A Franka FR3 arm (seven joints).
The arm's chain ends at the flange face. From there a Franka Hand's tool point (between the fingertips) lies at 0.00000 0.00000 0.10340 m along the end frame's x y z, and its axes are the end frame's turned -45 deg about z.
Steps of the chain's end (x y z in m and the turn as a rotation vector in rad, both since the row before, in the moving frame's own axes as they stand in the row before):
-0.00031, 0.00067, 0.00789, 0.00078, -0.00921, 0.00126
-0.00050, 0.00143, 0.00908, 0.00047, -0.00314, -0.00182
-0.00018, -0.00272, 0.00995, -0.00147, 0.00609, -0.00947
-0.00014, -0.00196, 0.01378, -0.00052, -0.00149, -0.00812
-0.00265, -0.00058, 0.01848, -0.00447, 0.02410, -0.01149
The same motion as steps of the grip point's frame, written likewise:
-0.00131, -0.00048, 0.00789, 0.00706, -0.00596, 0.00126
-0.00156, 0.00039, 0.00908, 0.00255, -0.00189, -0.00182
0.00214, -0.00150, 0.00995, -0.00535, 0.00327, -0.00947
0.00114, -0.00156, 0.01378, 0.00069, -0.00142, -0.00812
-0.00002, -0.00020, 0.01845, -0.02020, 0.01388, -0.01149

